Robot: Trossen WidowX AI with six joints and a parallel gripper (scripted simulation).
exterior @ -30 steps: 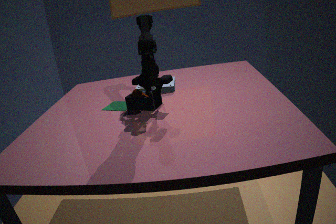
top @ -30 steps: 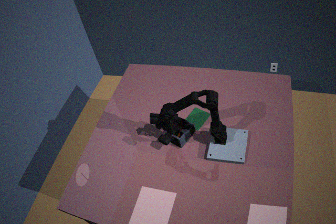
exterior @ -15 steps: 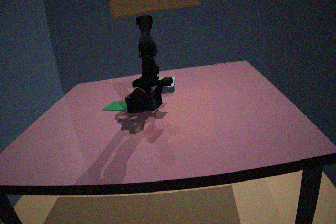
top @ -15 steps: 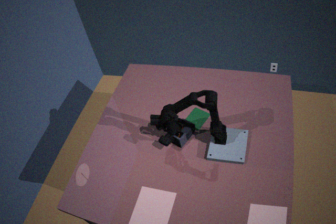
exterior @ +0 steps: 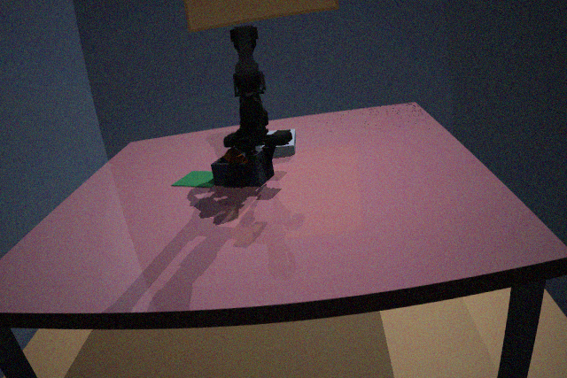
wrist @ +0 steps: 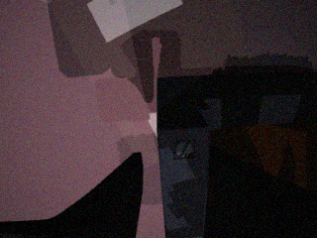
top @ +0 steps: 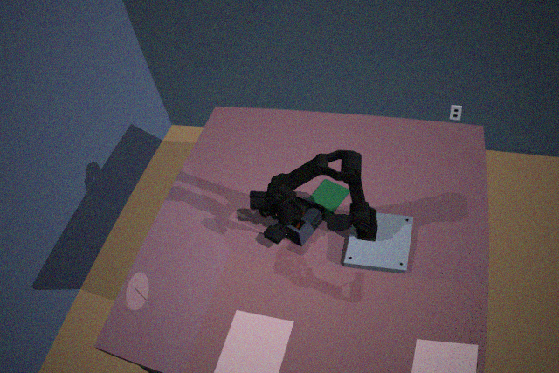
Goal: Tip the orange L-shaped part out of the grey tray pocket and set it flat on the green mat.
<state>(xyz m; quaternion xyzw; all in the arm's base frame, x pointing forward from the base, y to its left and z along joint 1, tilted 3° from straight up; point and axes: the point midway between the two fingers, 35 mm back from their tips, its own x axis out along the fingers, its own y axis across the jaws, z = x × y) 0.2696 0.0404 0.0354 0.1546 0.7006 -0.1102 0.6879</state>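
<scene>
My gripper tip is 4 cm to the left of the orange L-shaped part and 2 cm past it. From my gripper tip the other things lie so: green mat (20 cm to the right, 9 cm behind, 5 cm below).
</scene>
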